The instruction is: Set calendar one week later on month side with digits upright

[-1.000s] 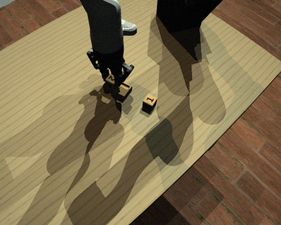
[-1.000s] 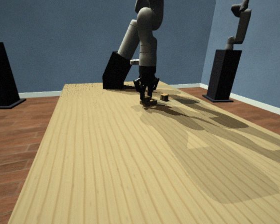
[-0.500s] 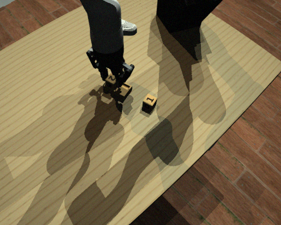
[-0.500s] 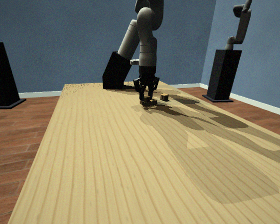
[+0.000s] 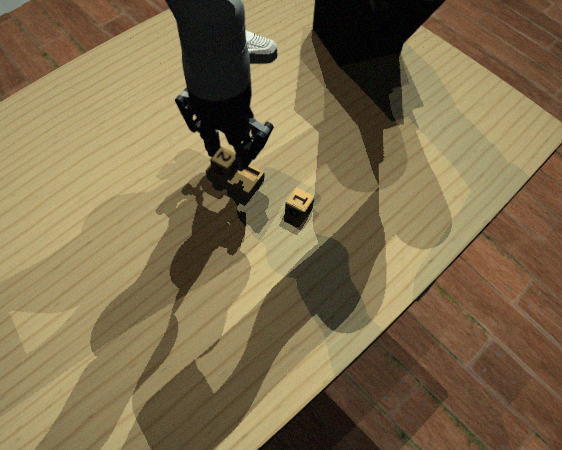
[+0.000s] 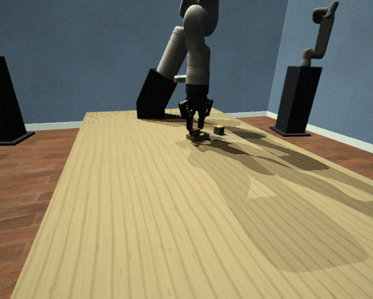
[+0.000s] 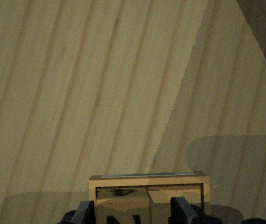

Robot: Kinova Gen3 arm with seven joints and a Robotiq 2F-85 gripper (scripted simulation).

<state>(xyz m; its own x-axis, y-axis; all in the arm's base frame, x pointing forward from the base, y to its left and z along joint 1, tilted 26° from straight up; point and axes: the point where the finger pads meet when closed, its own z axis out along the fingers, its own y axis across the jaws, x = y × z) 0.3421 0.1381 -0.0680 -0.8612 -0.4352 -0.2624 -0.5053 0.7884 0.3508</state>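
Now: hand 1 cm short of the cube and 3 cm above it. From my hand the other things lie so: wooden tray (1 cm to the left, 4 cm below).
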